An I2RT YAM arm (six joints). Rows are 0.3 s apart.
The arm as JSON. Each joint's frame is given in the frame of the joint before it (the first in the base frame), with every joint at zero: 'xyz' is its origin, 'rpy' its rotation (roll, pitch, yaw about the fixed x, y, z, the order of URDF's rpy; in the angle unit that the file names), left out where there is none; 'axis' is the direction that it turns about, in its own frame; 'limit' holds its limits. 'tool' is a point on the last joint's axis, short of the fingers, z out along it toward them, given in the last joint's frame.
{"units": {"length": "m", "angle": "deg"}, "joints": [
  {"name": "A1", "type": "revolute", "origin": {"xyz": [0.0, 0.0, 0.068]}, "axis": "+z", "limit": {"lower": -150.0, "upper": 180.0}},
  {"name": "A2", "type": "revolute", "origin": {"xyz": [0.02, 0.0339, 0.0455]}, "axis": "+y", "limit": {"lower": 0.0, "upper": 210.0}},
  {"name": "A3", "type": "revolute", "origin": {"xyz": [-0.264, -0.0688, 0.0]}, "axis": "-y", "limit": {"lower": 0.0, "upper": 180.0}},
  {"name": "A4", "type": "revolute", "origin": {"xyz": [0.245, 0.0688, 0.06]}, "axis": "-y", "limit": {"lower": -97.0, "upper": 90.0}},
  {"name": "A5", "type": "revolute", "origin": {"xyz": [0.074, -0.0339, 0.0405]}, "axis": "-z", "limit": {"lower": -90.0, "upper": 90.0}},
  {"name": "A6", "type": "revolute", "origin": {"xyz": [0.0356, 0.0, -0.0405]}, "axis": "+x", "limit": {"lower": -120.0, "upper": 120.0}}
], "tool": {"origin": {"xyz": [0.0, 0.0, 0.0], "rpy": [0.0, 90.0, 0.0]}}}
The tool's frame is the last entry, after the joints.
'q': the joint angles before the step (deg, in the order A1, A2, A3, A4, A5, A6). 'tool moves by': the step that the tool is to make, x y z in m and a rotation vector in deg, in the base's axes. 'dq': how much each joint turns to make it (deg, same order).
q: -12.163 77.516 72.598 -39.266 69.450 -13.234
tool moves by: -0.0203 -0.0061 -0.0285 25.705 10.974 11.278
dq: -4.358 0.008 0.073 -18.544 -27.008 1.328
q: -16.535 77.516 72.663 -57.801 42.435 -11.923
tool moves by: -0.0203 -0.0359 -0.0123 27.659 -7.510 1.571
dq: -13.006 0.198 -0.199 -3.295 -31.846 -0.722
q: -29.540 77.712 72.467 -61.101 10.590 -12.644
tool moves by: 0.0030 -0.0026 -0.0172 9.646 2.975 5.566
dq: -1.365 3.211 -0.174 -3.610 -8.805 -4.164
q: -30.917 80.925 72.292 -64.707 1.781 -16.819
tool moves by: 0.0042 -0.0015 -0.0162 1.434 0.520 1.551
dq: 0.007 1.221 -2.510 2.572 -1.353 -1.217
